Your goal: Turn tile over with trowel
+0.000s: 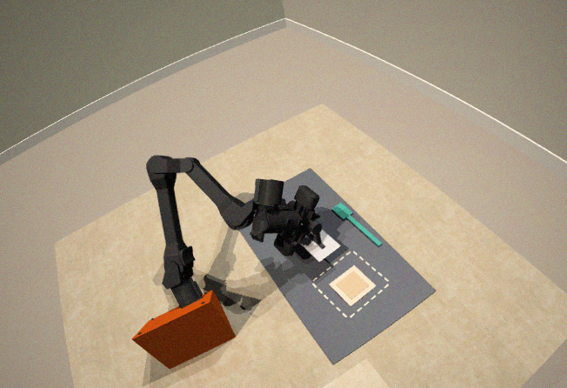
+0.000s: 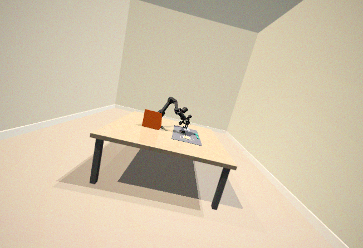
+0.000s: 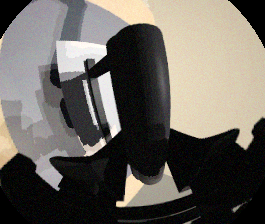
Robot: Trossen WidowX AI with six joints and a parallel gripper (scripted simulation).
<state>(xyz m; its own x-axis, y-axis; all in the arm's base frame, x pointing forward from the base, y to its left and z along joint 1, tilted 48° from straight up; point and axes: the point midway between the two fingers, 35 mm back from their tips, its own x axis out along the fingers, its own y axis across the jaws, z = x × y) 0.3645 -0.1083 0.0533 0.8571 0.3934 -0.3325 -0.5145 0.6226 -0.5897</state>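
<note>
Right now my gripper tip is 13 cm short of the teal trowel and 11 cm above it. Round my gripper tip: mat: 1 cm behind, 1 cm to the right, 14 cm below; then cream tile: 2 cm behind, 17 cm to the right, 12 cm below.
</note>
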